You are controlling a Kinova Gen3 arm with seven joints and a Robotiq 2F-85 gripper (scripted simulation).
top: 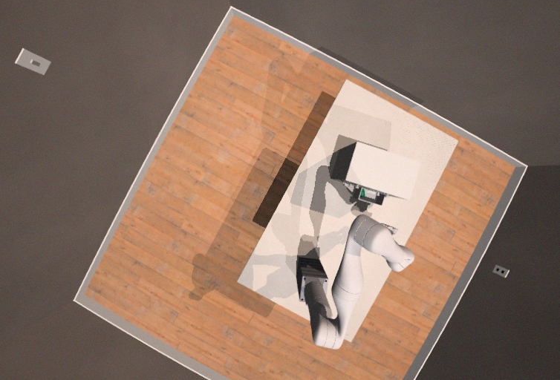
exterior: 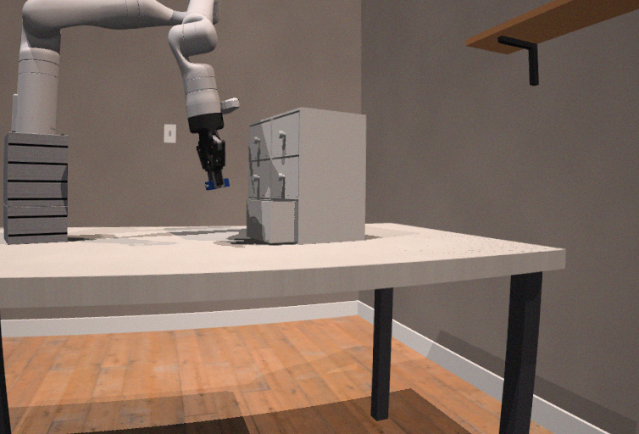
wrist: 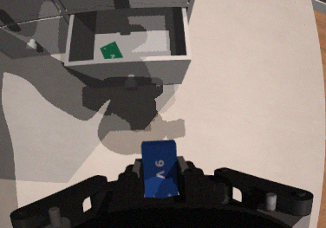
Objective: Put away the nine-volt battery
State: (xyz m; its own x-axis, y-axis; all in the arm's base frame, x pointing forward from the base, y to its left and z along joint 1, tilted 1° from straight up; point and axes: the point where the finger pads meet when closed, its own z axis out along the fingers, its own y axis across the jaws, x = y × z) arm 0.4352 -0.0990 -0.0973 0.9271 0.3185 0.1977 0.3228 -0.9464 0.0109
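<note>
Right now my hand is 14 cm short of the green block, 13 cm above it and 12 cm to the right of it. Also, from my hand: blue nine-volt battery 1 cm below, 1 cm behind.
</note>
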